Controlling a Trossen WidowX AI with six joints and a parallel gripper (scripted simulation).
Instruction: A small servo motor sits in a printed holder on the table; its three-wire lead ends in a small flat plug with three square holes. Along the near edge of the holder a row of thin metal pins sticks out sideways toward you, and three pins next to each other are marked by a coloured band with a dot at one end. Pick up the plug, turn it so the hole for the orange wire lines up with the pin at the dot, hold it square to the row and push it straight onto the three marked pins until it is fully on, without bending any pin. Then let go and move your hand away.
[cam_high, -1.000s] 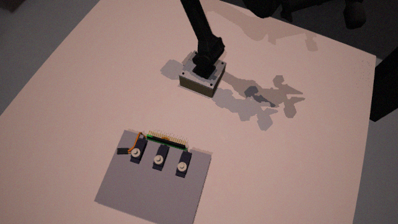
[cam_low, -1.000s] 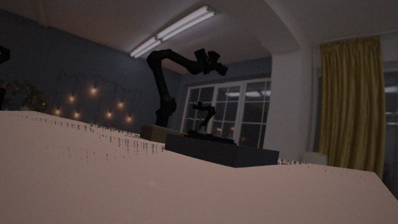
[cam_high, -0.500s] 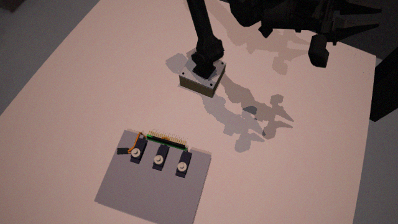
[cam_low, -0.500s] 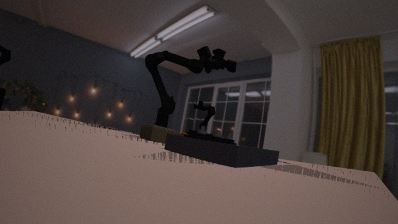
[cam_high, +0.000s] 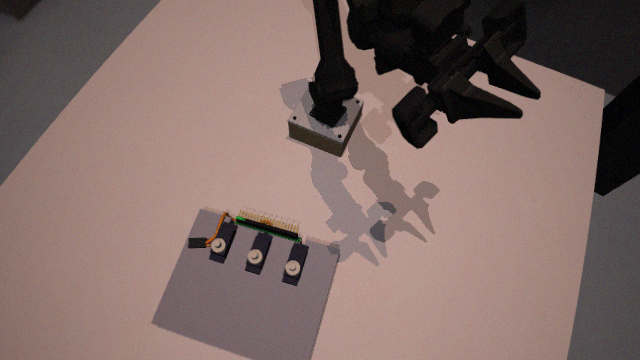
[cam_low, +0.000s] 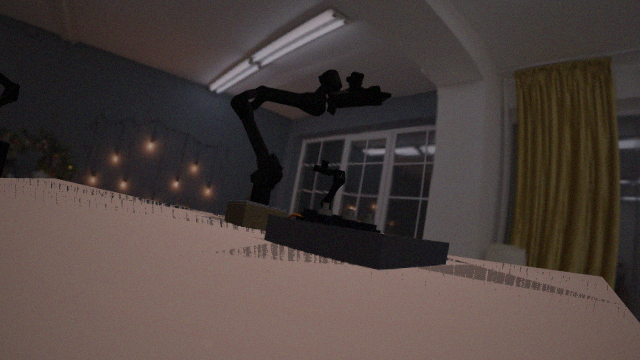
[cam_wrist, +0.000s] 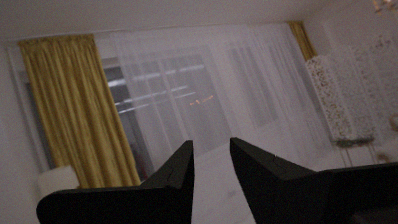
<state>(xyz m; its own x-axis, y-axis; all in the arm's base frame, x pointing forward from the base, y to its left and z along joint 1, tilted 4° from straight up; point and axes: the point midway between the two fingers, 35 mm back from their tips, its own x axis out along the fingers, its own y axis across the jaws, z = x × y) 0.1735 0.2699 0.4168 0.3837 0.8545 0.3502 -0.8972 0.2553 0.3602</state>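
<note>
Right now my gripper tip is 16 cm short of the bright green band, 32 cm to the left of it and 43 cm above it. The rest, counted from my gripper tip: grey holder plate: 29 cm ahead, 23 cm to the right, 48 cm below; then dot: 15 cm ahead, 31 cm to the right, 43 cm below.
</note>
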